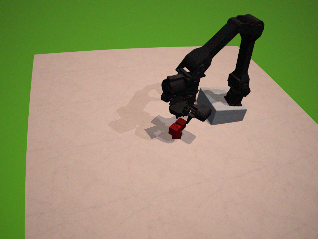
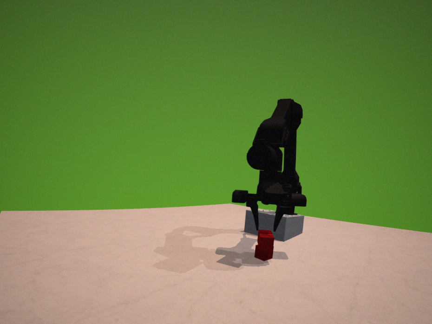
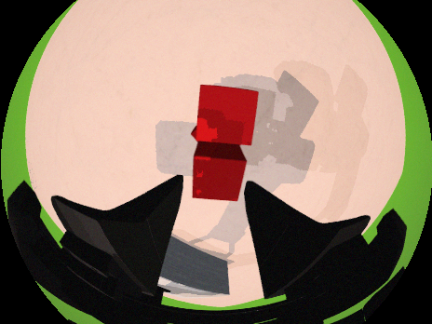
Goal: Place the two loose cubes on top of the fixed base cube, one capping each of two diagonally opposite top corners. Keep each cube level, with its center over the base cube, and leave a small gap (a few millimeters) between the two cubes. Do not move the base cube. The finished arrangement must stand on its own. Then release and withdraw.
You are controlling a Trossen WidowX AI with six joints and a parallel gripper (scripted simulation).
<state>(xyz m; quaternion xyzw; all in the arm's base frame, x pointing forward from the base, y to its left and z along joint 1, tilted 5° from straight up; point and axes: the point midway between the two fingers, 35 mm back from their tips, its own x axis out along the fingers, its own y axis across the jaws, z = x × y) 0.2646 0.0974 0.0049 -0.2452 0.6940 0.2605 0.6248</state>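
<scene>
My gripper tip is 3 cm short of the cube, 3 cm to the right of it and 2 cm above it.
</scene>
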